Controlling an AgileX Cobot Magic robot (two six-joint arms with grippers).
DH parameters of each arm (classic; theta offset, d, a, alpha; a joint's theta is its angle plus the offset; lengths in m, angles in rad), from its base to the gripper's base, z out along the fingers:
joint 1: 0 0.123 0 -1.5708
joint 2: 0.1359 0 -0.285 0
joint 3: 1.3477 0 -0.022 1.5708
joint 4: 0 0.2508 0 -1.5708
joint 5: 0 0 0.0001 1.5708
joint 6: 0 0.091 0 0
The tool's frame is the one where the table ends.
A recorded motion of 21 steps. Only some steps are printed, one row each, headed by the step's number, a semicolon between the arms.
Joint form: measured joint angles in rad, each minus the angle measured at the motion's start. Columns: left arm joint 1, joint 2, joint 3, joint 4, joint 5, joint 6; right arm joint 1, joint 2, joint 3, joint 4, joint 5, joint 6.
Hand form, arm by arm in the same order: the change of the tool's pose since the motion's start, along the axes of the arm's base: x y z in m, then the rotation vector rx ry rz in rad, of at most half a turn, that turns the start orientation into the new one. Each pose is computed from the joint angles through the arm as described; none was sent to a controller.
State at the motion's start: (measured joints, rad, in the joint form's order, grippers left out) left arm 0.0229 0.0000 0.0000 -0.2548 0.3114 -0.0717; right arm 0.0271 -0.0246 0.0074 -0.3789 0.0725 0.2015
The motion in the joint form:
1: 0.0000 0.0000 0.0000 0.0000 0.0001 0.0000; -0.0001 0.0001 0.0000 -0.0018 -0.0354 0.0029
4: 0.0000 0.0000 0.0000 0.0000 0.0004 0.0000; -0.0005 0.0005 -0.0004 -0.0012 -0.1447 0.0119
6: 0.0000 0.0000 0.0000 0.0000 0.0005 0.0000; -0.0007 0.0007 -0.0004 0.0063 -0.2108 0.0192
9: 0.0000 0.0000 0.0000 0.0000 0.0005 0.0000; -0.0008 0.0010 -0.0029 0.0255 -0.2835 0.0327
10: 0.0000 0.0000 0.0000 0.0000 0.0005 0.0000; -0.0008 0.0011 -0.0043 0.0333 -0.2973 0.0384
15: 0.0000 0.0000 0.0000 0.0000 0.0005 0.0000; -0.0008 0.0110 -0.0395 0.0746 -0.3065 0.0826
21: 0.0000 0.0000 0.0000 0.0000 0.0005 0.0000; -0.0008 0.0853 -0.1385 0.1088 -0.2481 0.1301
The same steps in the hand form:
1: 0.0000 0.0000 0.0000 0.0000 0.0001 0.0000; -0.0002 0.0012 0.0030 0.0006 -0.0328 0.0129
4: 0.0000 0.0000 0.0000 0.0000 0.0004 -0.0001; -0.0014 0.0048 0.0123 0.0087 -0.1341 0.0539
6: 0.0000 0.0000 0.0000 0.0000 0.0005 -0.0001; -0.0026 0.0069 0.0177 0.0225 -0.1950 0.0795
9: 0.0000 0.0000 0.0000 0.0000 0.0005 -0.0001; -0.0046 0.0089 0.0246 0.0539 -0.2644 0.1084
10: 0.0000 0.0000 0.0000 0.0000 0.0005 -0.0001; -0.0051 0.0091 0.0262 0.0671 -0.2785 0.1143
15: 0.0000 0.0000 0.0000 0.0000 0.0005 -0.0001; -0.0071 0.0085 0.0385 0.1511 -0.3111 0.1261
21: 0.0000 0.0000 0.0000 0.0000 0.0005 -0.0001; -0.0041 0.0065 0.0629 0.2331 -0.2799 0.1153

